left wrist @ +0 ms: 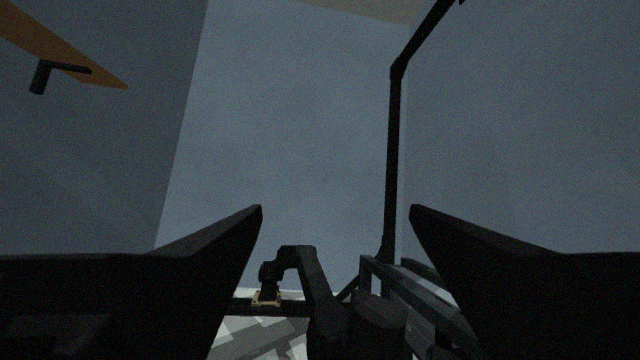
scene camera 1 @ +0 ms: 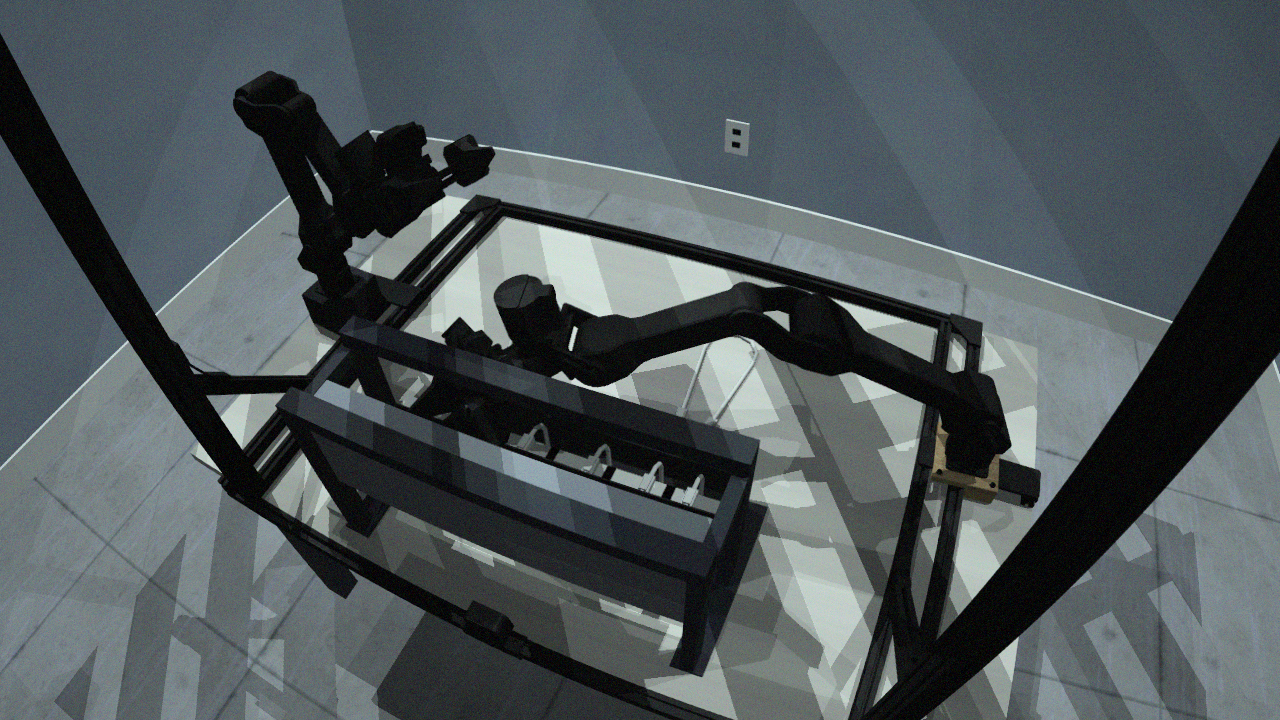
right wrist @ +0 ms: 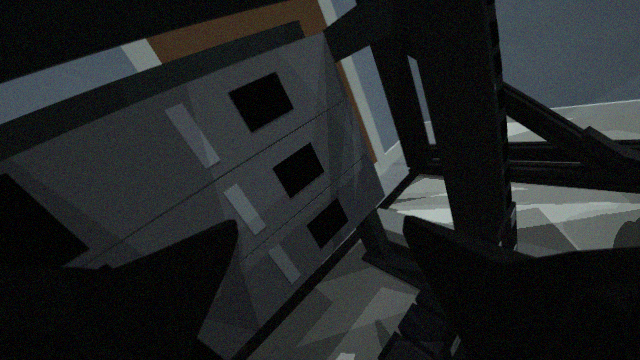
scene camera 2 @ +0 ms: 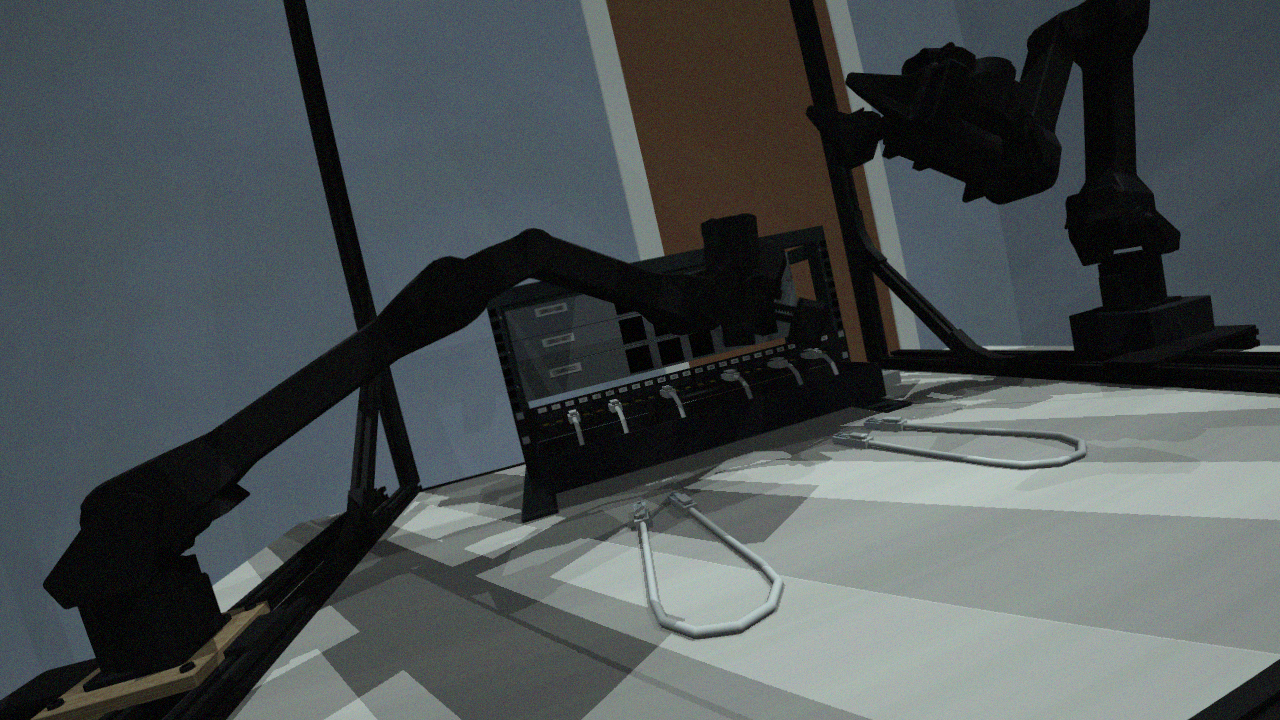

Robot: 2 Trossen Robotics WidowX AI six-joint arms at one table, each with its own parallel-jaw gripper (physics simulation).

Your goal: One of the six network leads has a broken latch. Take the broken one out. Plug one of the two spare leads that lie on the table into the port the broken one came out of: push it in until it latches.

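Pixels of known places: left gripper, fingertip midpoint: (left wrist: 335, 211) (scene camera 1: 467, 165) (scene camera 2: 825, 95); right gripper, fingertip midpoint: (right wrist: 321, 225); left arm's base, origin of the base link: (scene camera 1: 337, 284) (scene camera 2: 1136, 305); right arm's base, origin of the base link: (left wrist: 267, 296) (scene camera 1: 967, 455) (scene camera 2: 164, 652).
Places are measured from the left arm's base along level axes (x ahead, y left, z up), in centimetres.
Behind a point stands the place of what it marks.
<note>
Six white leads, several of them clear (scene camera 2: 575, 426) {z 1.5, x 71.0, y -7.3 cm} (scene camera 2: 677, 402) {z 1.2, x 58.5, y -8.2 cm} (scene camera 2: 739, 385) {z 0.1, x 48.4, y -15.5 cm} (scene camera 1: 602, 458) {z -4.4, x 56.7, y -6.7 cm}, sit in the port row of the dark rack (scene camera 1: 617, 504) {z 17.5, x 69.5, y -23.6 cm} (scene camera 2: 539, 490) {z -6.2, x 77.6, y -12.3 cm} (right wrist: 465, 115) {z 10.6, x 32.2, y -18.5 cm}. Which latch is broken cannot be told. One spare lead (scene camera 2: 776, 586) {z -6.1, x 59.9, y 22.3 cm} (scene camera 1: 735, 394) {z -6.2, x 67.2, y 12.8 cm} lies looped on the table; the other spare lead (scene camera 2: 1006, 433) {z -6.4, x 31.1, y 9.8 cm} lies farther right in scene camera 2. My right gripper (right wrist: 321, 225) {z 8.6, x 40.3, y -22.1 cm} (scene camera 2: 796, 302) is open and empty at the rack, above the leads at the right end in scene camera 2, partly hidden. My left gripper (left wrist: 335, 211) {z 30.9, x 36.8, y 0.4 cm} (scene camera 2: 832, 96) {z 30.9, x 36.8, y 0.4 cm} is open and empty, raised well away from the rack.
A grey panel (right wrist: 150, 130) {z 16.3, x 44.2, y -24.4 cm} with black openings stands close before the right fingers. The right arm (scene camera 1: 680, 335) {z 17.4, x 65.2, y -1.8 cm} (scene camera 2: 465, 295) {z 16.8, x 76.3, y 8.9 cm} stretches low over the table to the rack. The rack's upper beams are close to the right gripper. A black frame (scene camera 1: 716, 255) {z -4.7, x 52.9, y 39.2 cm} borders the table.
</note>
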